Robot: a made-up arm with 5 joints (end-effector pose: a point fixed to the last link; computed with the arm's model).
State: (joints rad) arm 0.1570 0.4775 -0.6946 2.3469 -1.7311
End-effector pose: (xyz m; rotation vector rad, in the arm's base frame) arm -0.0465 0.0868 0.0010 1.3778 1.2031 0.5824
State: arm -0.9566 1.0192 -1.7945 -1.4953 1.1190
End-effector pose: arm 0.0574 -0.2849 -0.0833 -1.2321 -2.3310 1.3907
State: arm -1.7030 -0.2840 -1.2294 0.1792 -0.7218
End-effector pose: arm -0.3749 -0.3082 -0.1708 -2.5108 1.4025 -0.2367
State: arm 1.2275 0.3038 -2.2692 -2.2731 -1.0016
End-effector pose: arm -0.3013 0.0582 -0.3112 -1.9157 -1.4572 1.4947
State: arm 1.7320 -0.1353 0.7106 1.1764 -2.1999
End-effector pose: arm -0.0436 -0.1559 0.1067 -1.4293 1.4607 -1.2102
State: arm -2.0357 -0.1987 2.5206 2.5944 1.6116
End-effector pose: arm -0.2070 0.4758 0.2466 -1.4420 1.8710 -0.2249
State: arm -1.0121 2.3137 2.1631 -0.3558 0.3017
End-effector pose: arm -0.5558 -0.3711 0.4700 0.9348 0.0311 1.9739
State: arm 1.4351 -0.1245 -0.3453 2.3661 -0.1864
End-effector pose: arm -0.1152 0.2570 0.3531 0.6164 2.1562 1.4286
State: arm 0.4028 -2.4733 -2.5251 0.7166 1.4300
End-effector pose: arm -0.8936 -0.4139 0.0641 -1.2760 -0.6455 1.1913
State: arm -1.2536 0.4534 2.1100 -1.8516 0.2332
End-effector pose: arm -0.5831 0.2050 0.4626 1.1941 -1.5288 -0.6025
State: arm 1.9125 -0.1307 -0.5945 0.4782 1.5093
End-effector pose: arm -0.0910 0.0293 0.5330 0.6253 1.2210 -0.8311
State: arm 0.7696 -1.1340 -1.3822 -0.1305 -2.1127
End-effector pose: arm -0.5166 0.3072 0.0854 -0.2052 -0.9096 -2.9540
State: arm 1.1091 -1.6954 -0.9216 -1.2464 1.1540
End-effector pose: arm -0.6750 0.0923 0.4602 0.8026 0.3659 -0.0299
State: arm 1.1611 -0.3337 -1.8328 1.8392 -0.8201
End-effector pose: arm -0.2064 0.3782 -0.1732 -0.0078 1.9163 0.1785
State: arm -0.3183 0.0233 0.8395 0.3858 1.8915
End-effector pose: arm -0.0549 0.2171 0.4667 0.0111 0.7110 -1.7099
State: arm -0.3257 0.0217 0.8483 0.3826 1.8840
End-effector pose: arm -0.0552 0.2166 0.4683 0.0165 0.7107 -1.7039
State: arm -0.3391 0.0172 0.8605 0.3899 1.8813
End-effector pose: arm -0.0527 0.2177 0.4664 0.0066 0.7170 -1.7008
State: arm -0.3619 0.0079 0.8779 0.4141 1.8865
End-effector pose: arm -0.0458 0.2211 0.4588 -0.0279 0.7339 -1.7023
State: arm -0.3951 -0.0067 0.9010 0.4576 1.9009
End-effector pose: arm -0.0343 0.2269 0.4443 -0.0903 0.7624 -1.7090
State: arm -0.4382 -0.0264 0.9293 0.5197 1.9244
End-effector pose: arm -0.0193 0.2345 0.4224 -0.1802 0.8012 -1.7206
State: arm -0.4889 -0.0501 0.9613 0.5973 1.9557
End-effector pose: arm -0.0030 0.2428 0.3939 -0.2931 0.8469 -1.7353
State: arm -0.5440 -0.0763 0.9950 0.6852 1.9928
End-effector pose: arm 0.0124 0.2505 0.3603 -0.4219 0.8954 -1.7511
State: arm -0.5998 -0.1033 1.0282 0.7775 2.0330
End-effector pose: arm 0.0251 0.2568 0.3243 -0.5581 0.9428 -1.7656
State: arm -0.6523 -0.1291 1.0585 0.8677 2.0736
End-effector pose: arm 0.0340 0.2610 0.2888 -0.6921 0.9857 -1.7771
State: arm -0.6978 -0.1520 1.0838 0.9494 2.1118
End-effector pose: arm 0.0391 0.2634 0.2567 -0.8146 1.0213 -1.7850
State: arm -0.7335 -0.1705 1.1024 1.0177 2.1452
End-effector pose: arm 0.0410 0.2643 0.2301 -0.9182 1.0481 -1.7895
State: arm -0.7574 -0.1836 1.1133 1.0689 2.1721
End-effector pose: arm 0.0411 0.2646 0.2102 -0.9975 1.0657 -1.7919
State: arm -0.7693 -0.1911 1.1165 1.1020 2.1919
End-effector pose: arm 0.0402 0.2646 0.1971 -1.0510 1.0744 -1.7937
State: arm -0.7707 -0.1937 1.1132 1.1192 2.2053
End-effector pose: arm 0.0390 0.2648 0.1899 -1.0815 1.0763 -1.7956
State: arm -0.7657 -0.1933 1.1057 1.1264 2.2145
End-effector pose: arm 0.0379 0.2651 0.1862 -1.0975 1.0738 -1.7981
